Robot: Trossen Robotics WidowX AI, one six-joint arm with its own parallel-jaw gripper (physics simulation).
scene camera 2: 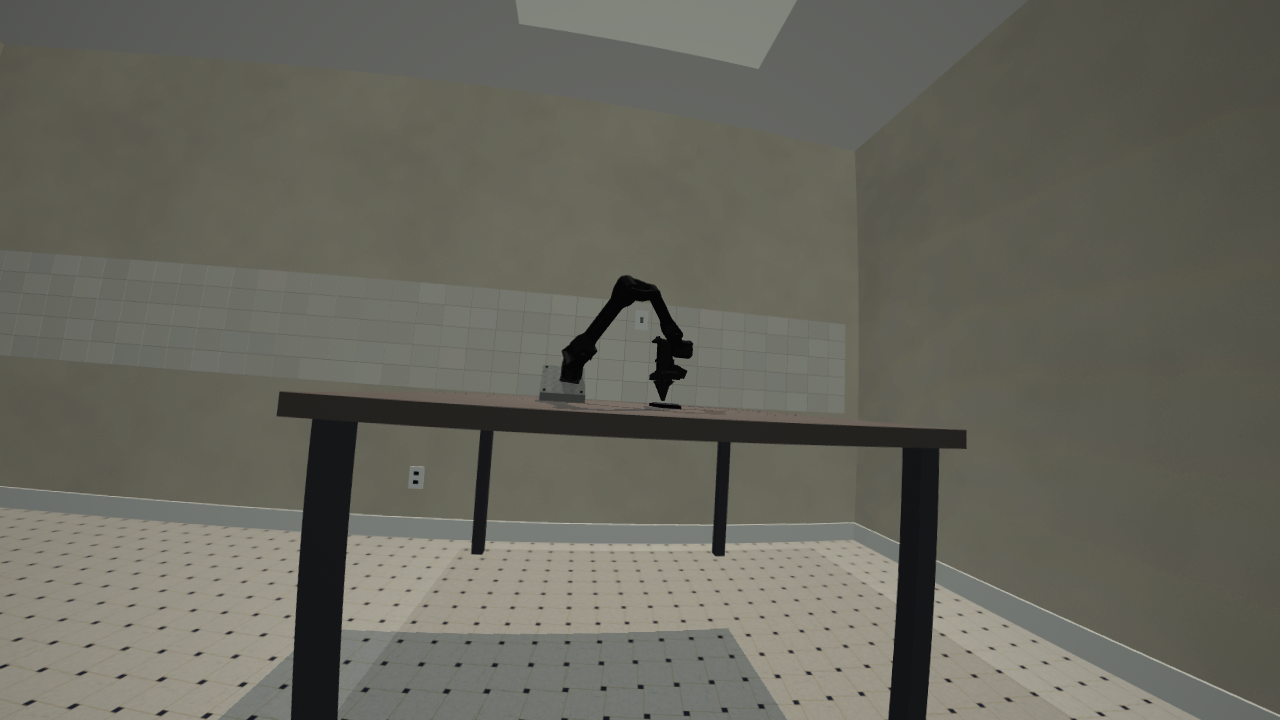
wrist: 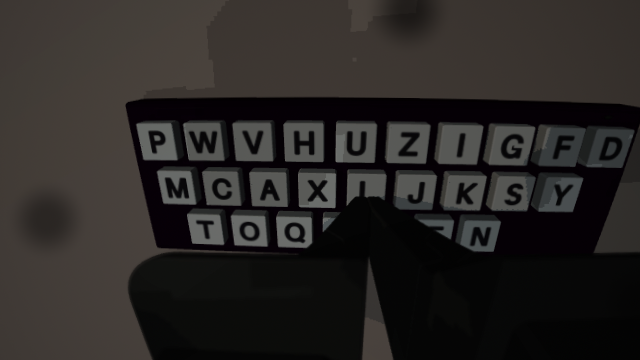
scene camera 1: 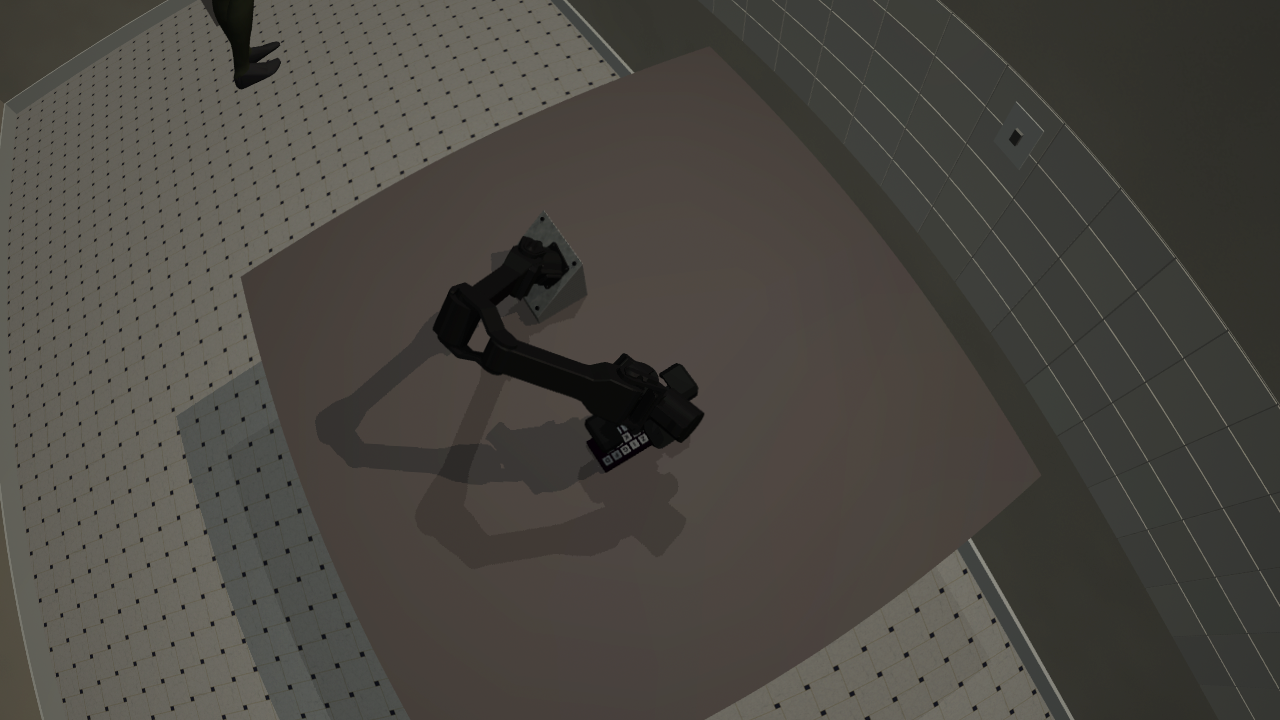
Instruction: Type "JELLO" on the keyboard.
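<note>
The black keyboard lies on the table with three rows of pale letter keys. My gripper is shut and empty, pointing down. In the wrist view its tips overlap the lower part of the L key in the middle row; I cannot tell whether they touch it. The J key is directly right of L. The E key is partly hidden by the right finger, and the O key shows in the bottom row. In scene camera 1 the arm hides the fingertips and part of the keyboard.
The arm's grey base plate stands on the brown table. In the wrist view, H, U, Z and I keys line the top row, X is left of L, and K is right of J. A person's legs show beyond the table.
</note>
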